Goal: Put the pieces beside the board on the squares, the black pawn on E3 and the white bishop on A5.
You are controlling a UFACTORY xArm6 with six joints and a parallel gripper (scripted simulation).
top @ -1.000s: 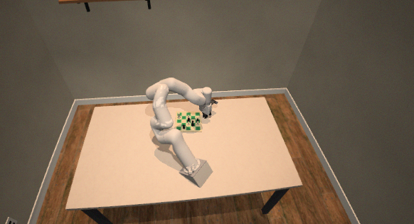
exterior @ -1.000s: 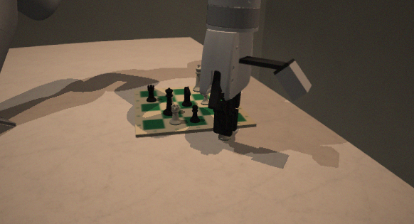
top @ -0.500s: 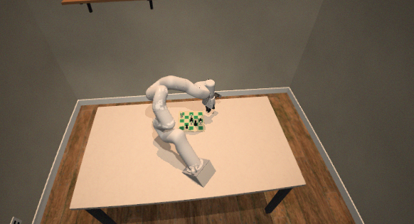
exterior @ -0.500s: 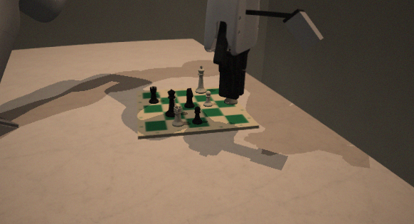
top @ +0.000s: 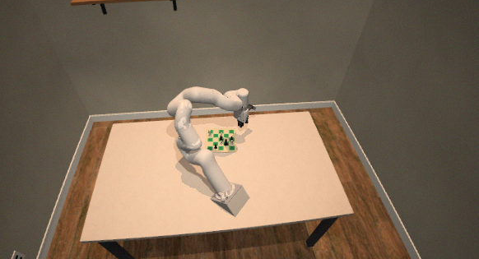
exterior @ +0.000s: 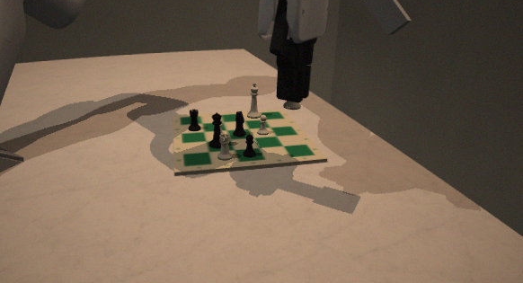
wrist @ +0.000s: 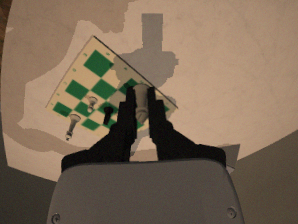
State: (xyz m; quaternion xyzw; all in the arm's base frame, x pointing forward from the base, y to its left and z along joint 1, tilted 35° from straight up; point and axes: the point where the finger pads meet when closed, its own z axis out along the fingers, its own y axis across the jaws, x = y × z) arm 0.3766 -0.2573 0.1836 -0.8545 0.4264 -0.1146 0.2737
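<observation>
Right now my hand is 22 cm to the right of the white bishop, 9 cm above it and 3 cm short of it. Also, from my hand: black bishop (14 cm to the left, 11 cm below, 2 cm behind); then black pawn (11 cm below, 7 cm to the left, 3 cm behind); then chessboard (14 cm to the left, 13 cm below, 2 cm behind).
</observation>
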